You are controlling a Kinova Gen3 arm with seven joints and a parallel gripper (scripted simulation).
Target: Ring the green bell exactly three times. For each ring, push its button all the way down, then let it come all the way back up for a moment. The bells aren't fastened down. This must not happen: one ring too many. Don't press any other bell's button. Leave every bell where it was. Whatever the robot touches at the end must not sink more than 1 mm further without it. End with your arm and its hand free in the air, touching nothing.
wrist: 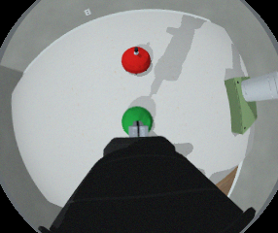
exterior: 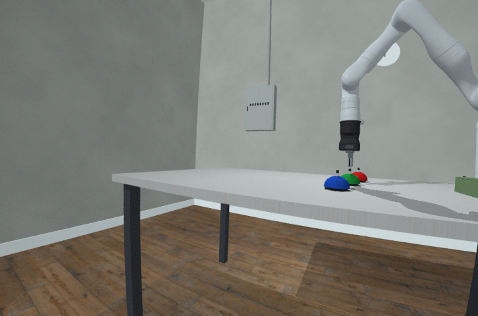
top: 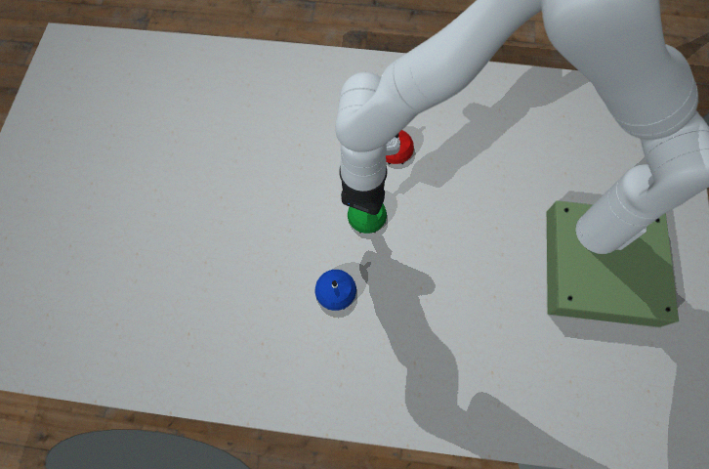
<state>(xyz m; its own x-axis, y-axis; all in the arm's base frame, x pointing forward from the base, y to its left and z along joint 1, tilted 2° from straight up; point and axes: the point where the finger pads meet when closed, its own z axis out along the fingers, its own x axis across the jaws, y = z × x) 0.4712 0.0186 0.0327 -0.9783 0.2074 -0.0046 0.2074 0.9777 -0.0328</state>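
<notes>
My hand is 5 cm above the green bell. Round my hand: red bell: 4 cm behind, 17 cm to the right, 5 cm below; then blue bell: 4 cm ahead, 17 cm to the left, 5 cm below.
</notes>
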